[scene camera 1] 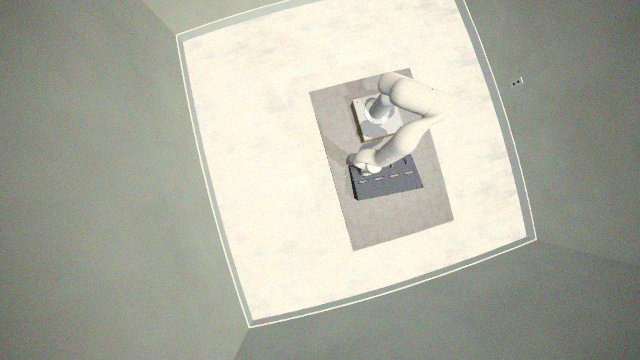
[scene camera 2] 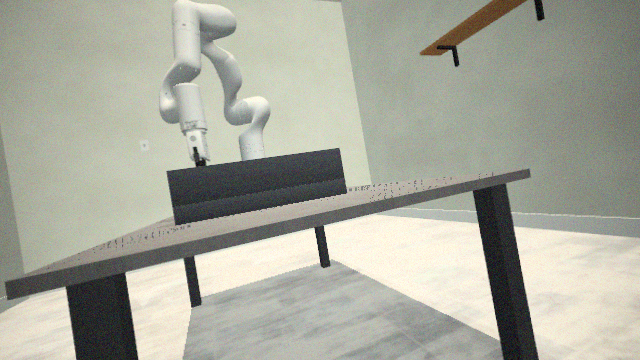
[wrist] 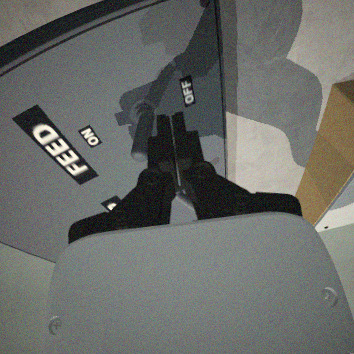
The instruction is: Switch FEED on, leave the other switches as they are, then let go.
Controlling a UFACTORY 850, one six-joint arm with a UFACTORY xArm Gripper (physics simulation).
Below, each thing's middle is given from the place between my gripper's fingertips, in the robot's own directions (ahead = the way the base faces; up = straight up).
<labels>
The feed lever [wrist: 138, 152] is 2 cm ahead of my hand and 1 cm below it. Also, from my hand: dark switch panel [scene camera 2: 199, 193] 16 cm to the left, 13 cm ahead, 4 cm below.
</labels>
